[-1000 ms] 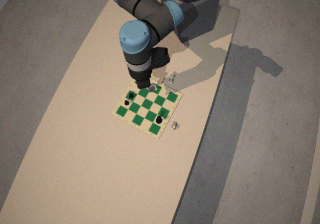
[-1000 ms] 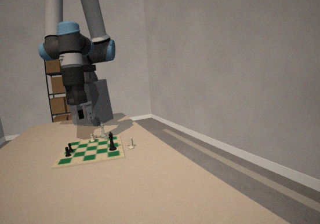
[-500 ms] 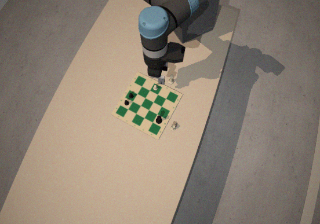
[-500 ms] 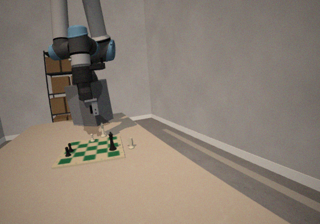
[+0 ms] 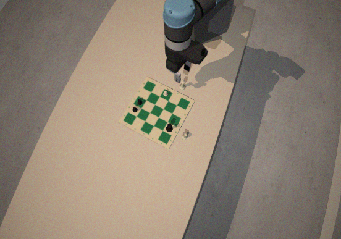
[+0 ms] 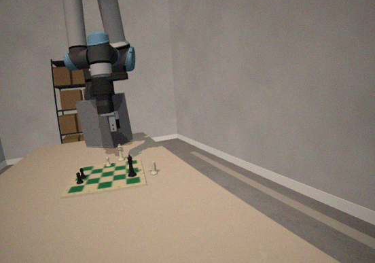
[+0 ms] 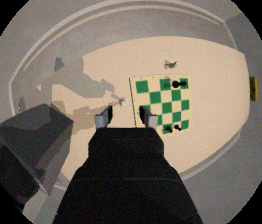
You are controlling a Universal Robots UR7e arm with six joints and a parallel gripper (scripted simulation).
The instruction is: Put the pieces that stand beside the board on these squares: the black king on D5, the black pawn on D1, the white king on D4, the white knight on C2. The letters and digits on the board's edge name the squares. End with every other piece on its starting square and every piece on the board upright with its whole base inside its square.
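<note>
Now: hand 10 mm past the white king and 110 mm above it. The rest, counted from my hand: board (130 mm ahead, 40 mm to the right, 130 mm below); small white piece (50 mm ahead, 40 mm to the right, 120 mm below); black king (170 mm ahead, 40 mm to the left, 100 mm below).
</note>
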